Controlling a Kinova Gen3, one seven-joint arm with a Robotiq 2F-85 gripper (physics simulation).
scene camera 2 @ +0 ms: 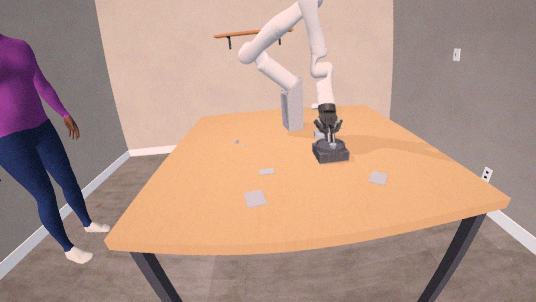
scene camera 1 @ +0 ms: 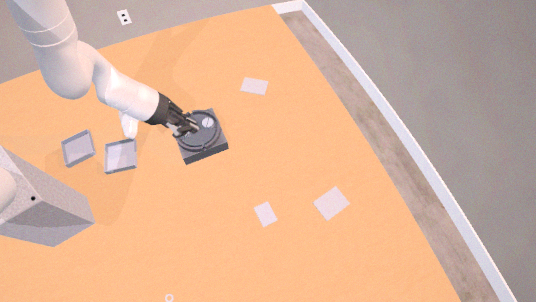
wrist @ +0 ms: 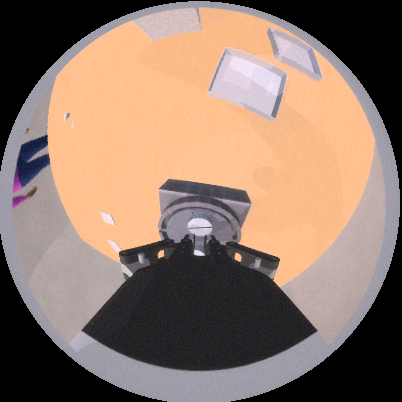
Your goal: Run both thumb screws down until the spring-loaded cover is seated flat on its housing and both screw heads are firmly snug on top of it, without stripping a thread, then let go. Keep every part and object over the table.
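Where they show: gripper, fingertip midpoint: (scene camera 2: 330, 142) (scene camera 1: 195, 128) (wrist: 199, 237); arm's base, origin of the base link: (scene camera 2: 291, 83).
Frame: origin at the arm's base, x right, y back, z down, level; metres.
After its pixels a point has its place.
Note:
The dark square housing (scene camera 1: 206, 154) {y -0.404, x 0.036, z 0.231 m} (scene camera 2: 331, 156) {y -0.474, x -0.003, z 0.222 m} (wrist: 205, 192) {y -0.352, x -0.036, z 0.218 m} stands on the table with the round grey cover (scene camera 1: 204, 137) {y -0.419, x 0.007, z 0.199 m} (wrist: 176, 223) {y -0.391, x 0.003, z 0.198 m} inside its ring. One thumb screw (scene camera 1: 207, 122) {y -0.445, x -0.021, z 0.184 m} (scene camera 2: 333, 145) {y -0.458, x -0.019, z 0.185 m} (wrist: 200, 226) has a pale slotted head and stands free on the cover's far side from my arm. My gripper (scene camera 2: 330, 136) {y -0.412, x -0.029, z 0.193 m} (wrist: 199, 237) {y -0.412, x -0.029, z 0.193 m} is down at the cover and shut on the other thumb screw (wrist: 199, 253) {y -0.441, x -0.029, z 0.184 m}, whose pale head shows between the close-set fingers in the wrist view. The fingers hide most of that screw. The gap under the cover and heads cannot be made out.
Two shallow trays (scene camera 1: 120, 156) {y -0.190, x -0.102, z 0.249 m} (scene camera 1: 78, 149) {y -0.079, x -0.199, z 0.249 m} lie between the housing and my arm's base (scene camera 1: 55, 220) {y -0.026, x 0.045, z 0.140 m}. Flat pale plates (scene camera 1: 254, 86) {y -0.646, x -0.108, z 0.247 m} (scene camera 1: 265, 214) {y -0.450, x 0.253, z 0.246 m} (scene camera 1: 331, 203) {y -0.607, x 0.323, z 0.247 m} lie on the table's other side. A small ring (scene camera 1: 165, 298) {y -0.149, x 0.298, z 0.247 m} lies apart. A person (scene camera 2: 20, 100) stands beside the table.

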